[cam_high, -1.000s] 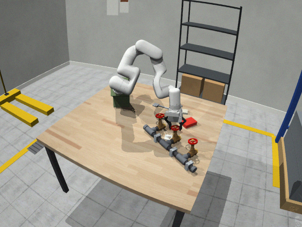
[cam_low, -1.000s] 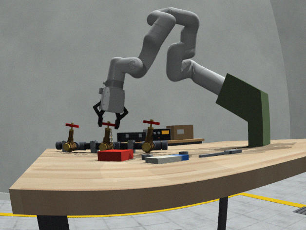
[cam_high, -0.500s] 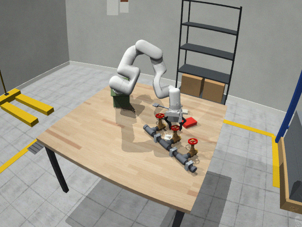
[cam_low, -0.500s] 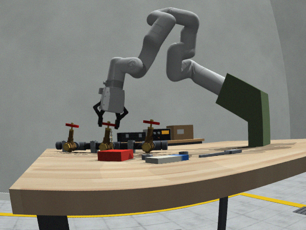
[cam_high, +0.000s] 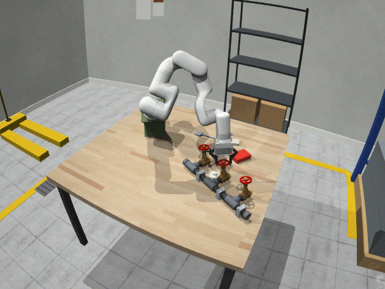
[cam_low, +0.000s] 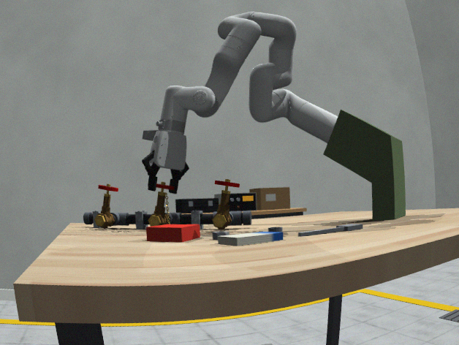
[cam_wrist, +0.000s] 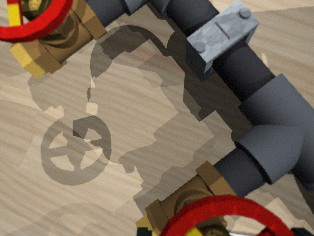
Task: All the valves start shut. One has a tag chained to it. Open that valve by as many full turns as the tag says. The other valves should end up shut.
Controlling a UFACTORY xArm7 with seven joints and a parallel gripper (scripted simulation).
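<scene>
The white tag lies 120 mm below my hand, 50 mm behind it and 40 mm to the left of it. Also, from my hand: red block 250 mm to the left, 110 mm below, 110 mm ahead; grey wrench 470 mm to the left, 160 mm behind, 120 mm below; blue flat tool 420 mm to the left, 120 mm below, 40 mm ahead.
</scene>
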